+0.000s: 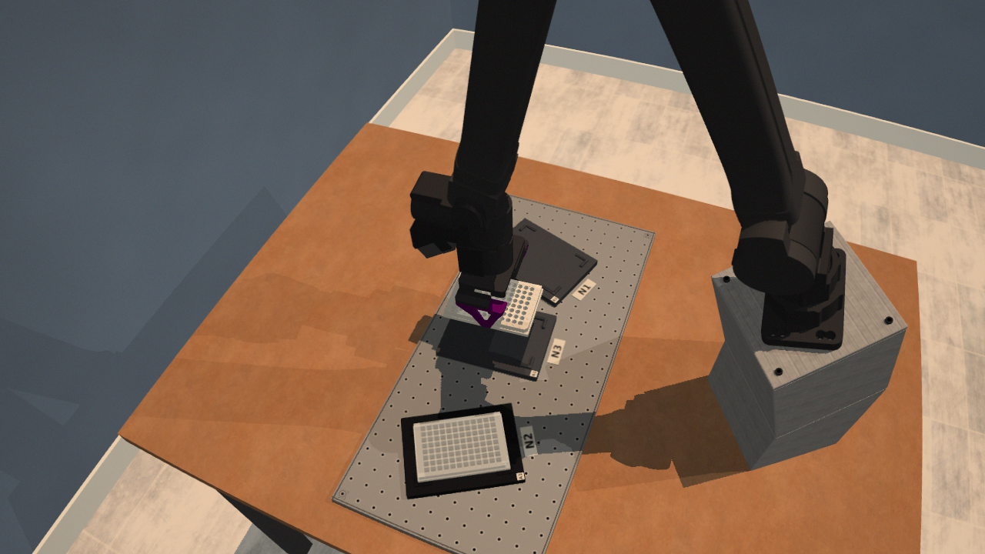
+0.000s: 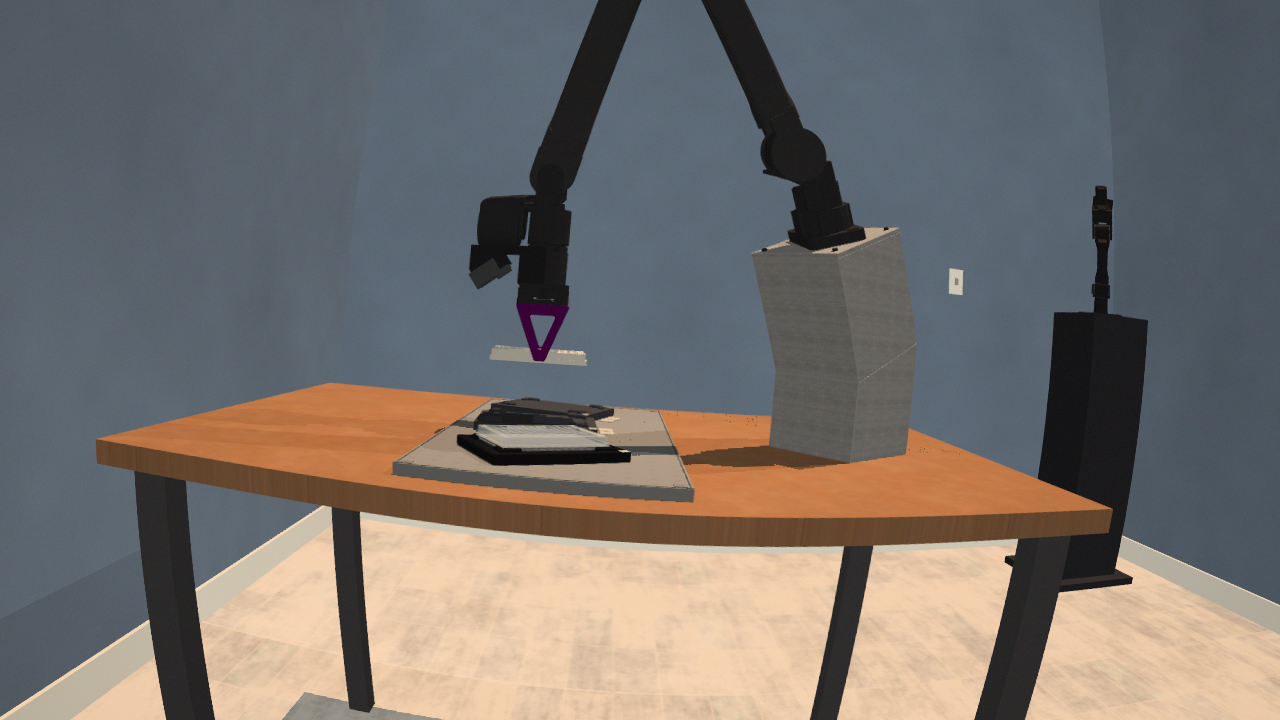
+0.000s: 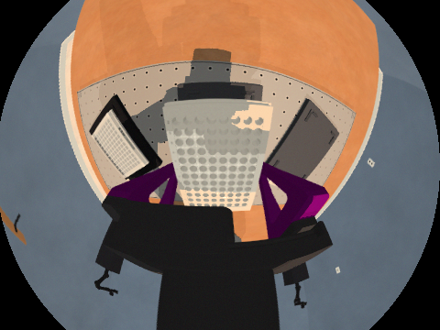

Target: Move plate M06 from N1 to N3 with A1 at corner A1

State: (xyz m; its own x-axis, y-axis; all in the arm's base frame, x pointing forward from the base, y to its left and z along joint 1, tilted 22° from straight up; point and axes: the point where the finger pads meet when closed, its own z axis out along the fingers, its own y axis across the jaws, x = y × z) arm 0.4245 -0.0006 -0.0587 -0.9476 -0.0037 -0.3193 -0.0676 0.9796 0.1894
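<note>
Now: the plate M06 right at my hand. Also, from my hand: label N1: 14 cm to the right, 10 cm below, 10 cm behind; then landing nest N3: 10 cm below; then plate nest N1: 17 cm to the right, 10 cm below, 1 cm behind.
</note>
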